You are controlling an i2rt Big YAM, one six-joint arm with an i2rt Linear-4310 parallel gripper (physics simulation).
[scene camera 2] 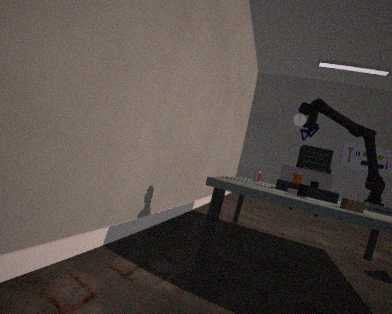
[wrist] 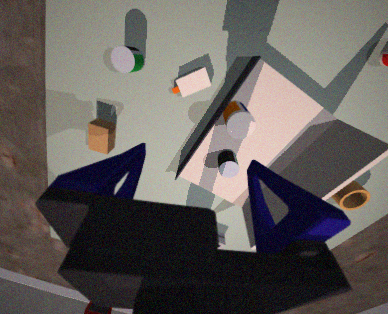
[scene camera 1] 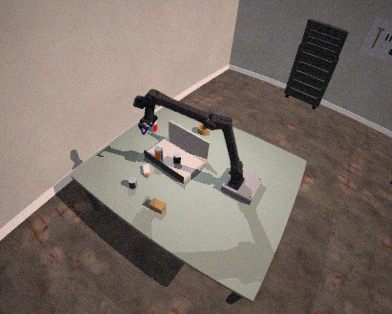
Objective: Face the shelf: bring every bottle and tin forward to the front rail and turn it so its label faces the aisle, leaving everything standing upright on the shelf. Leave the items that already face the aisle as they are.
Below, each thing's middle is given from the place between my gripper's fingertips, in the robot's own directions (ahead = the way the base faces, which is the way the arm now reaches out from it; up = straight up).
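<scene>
From my hand, the shelf (scene camera 1: 194, 150) is 19 cm to the right, 9 cm behind and 27 cm below. Then there's the pale shelf board (scene camera 1: 191, 162), which is 19 cm to the right of my hand, 9 cm behind it and 35 cm below it. The dark front rail (wrist: 254, 60) is 5 cm to the right of my hand, 8 cm behind it and 33 cm below it, and the grey back panel (wrist: 342, 153) is 33 cm to the right of my hand, 11 cm behind it and 27 cm below it.
</scene>
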